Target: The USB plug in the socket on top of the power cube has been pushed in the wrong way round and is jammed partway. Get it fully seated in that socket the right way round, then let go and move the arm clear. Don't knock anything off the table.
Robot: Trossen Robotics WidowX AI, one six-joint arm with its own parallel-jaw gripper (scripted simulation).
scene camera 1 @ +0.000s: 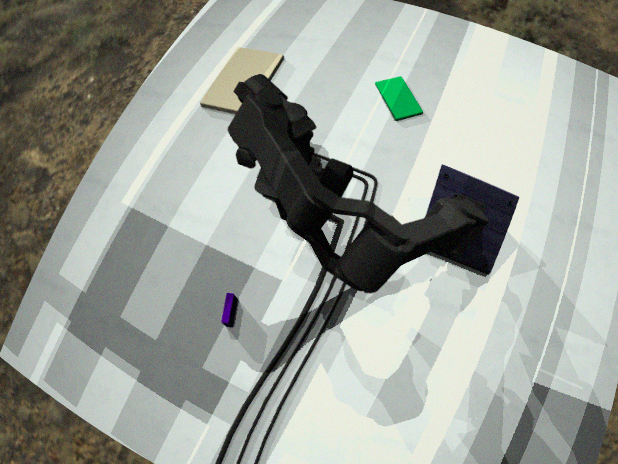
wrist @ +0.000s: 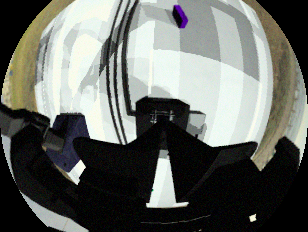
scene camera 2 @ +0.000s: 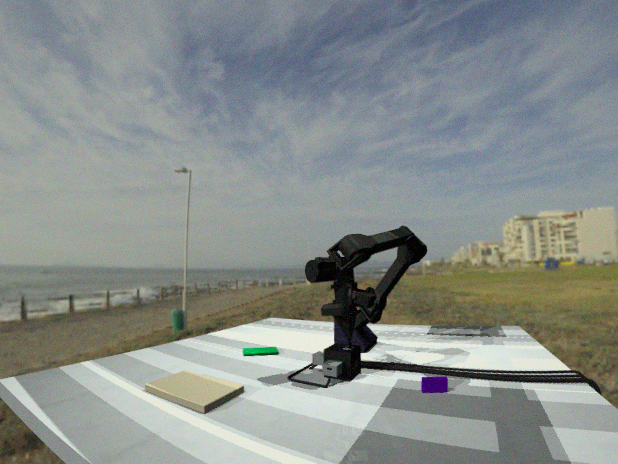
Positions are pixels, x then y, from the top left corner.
Labels:
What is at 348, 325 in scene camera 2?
The gripper.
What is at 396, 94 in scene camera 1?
A green card.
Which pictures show the tan slab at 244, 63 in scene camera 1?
Scene camera 1 and scene camera 2 only.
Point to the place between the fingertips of the gripper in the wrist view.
164, 124

